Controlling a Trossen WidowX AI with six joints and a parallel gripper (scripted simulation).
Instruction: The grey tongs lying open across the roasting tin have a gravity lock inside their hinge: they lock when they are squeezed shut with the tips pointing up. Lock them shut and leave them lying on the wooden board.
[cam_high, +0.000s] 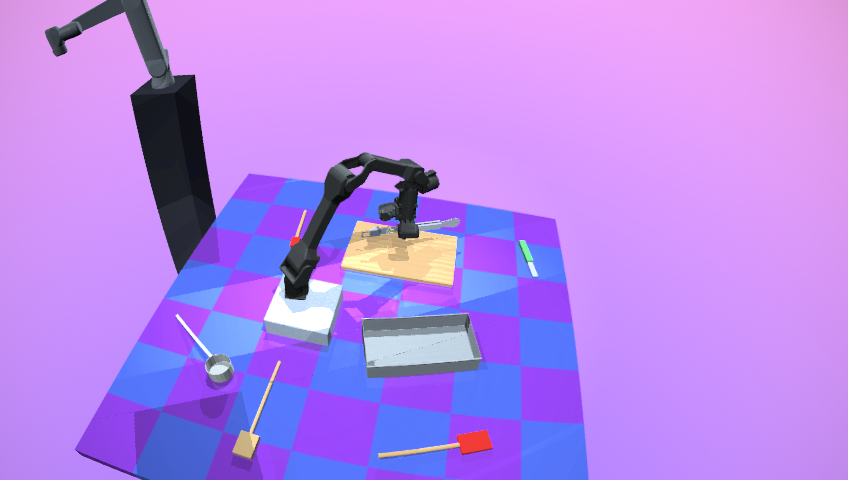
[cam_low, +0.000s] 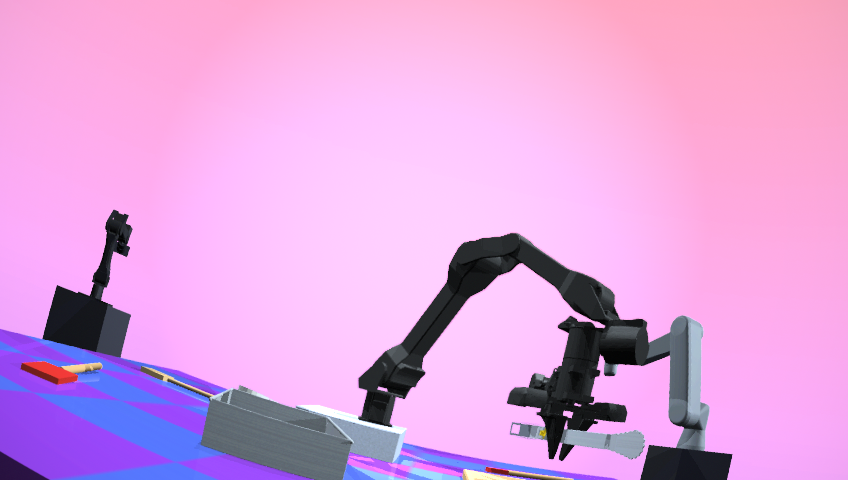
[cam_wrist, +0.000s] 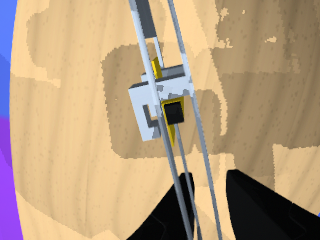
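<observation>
Right now the yellow lock piece is 40 mm behind my gripper tip, 40 mm above it and 20 mm to the right of it. Also, from my gripper tip: red spatula: 710 mm to the right, 100 mm ahead, 60 mm below; grey roasting tin: 400 mm to the right, 40 mm below, 40 mm ahead; wooden board: 60 mm below.
</observation>
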